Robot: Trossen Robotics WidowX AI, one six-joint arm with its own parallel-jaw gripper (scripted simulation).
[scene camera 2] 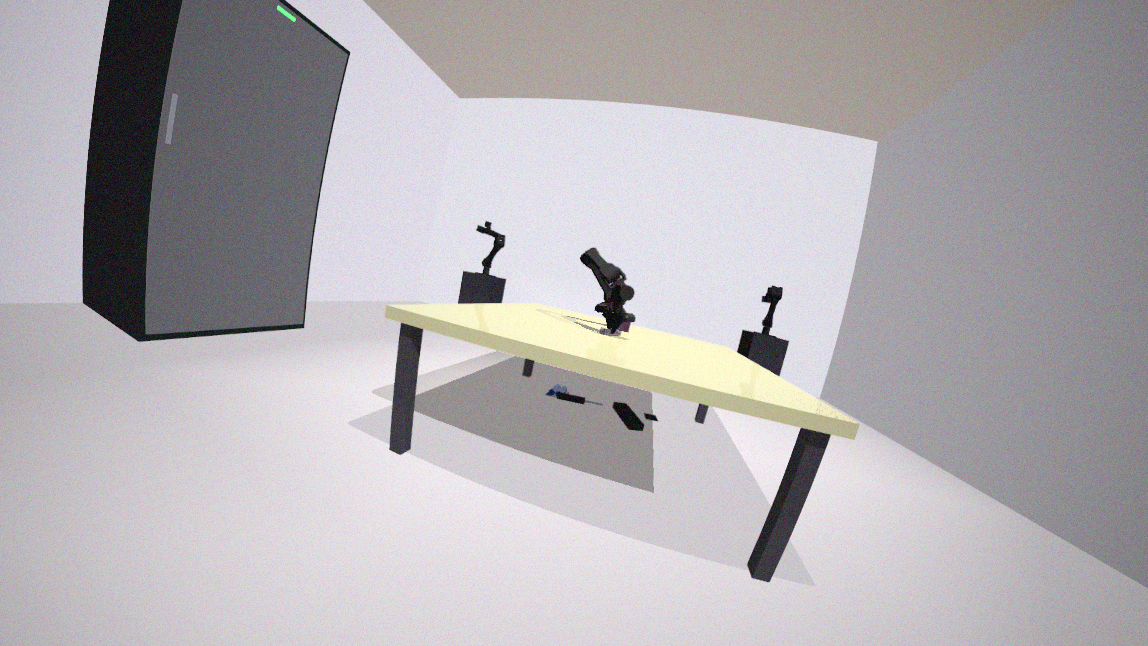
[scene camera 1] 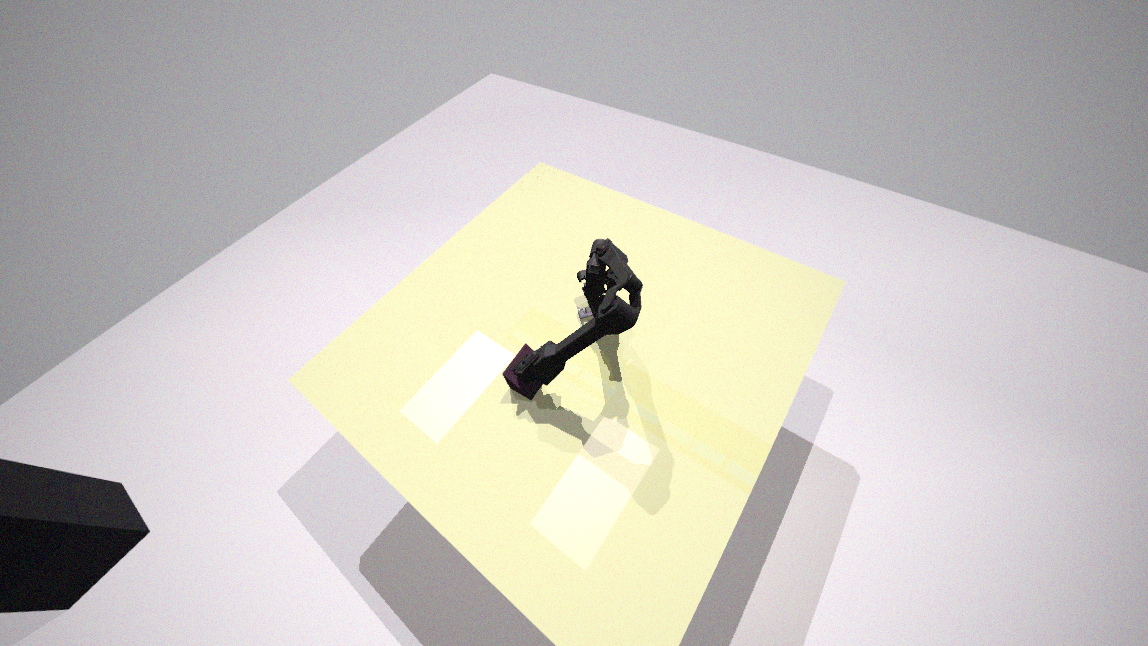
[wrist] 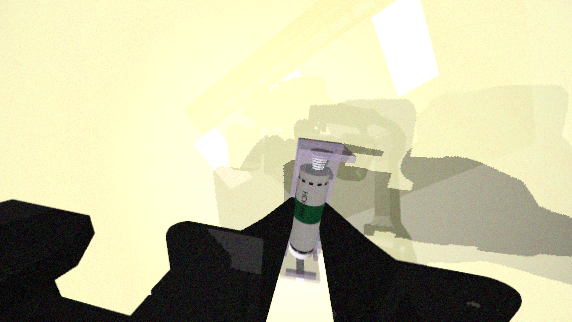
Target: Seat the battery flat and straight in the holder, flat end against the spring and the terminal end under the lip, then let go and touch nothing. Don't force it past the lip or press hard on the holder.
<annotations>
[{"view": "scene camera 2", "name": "my gripper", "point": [610, 333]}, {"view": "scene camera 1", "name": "my gripper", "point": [593, 309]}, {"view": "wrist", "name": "my gripper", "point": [307, 205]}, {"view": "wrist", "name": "battery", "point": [311, 190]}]
</annotations>
